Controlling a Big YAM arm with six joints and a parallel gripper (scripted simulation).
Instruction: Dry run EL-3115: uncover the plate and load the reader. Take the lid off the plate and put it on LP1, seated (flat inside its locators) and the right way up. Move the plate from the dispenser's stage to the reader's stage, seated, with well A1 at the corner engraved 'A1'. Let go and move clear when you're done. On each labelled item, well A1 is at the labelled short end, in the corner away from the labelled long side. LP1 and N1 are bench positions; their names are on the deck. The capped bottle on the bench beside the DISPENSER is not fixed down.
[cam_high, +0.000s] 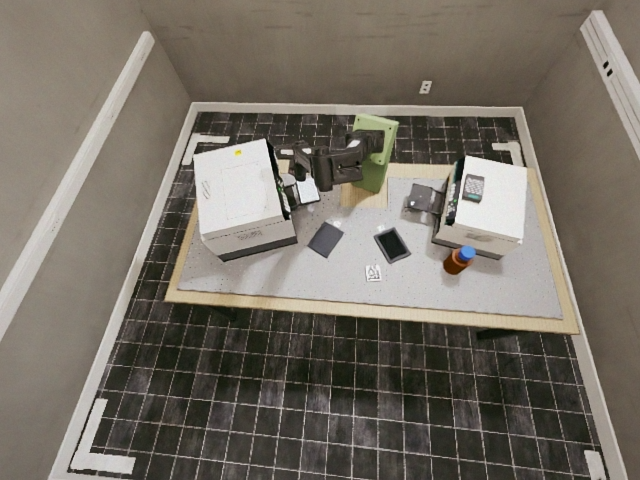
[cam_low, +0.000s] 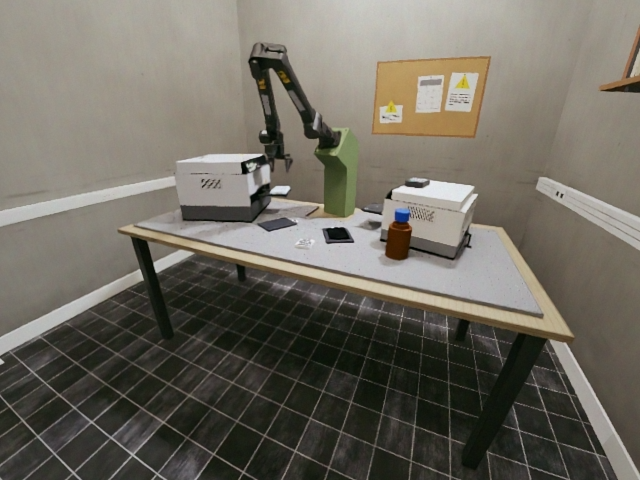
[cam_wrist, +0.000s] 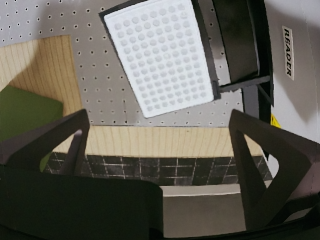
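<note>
Now: hand 110 mm above the white well plate. The rest, counted from my hand: brown capped bottle (680 mm to the left, 330 mm ahead, 120 mm below); dark flat lid (410 mm to the left, 230 mm ahead, 220 mm below).
</note>
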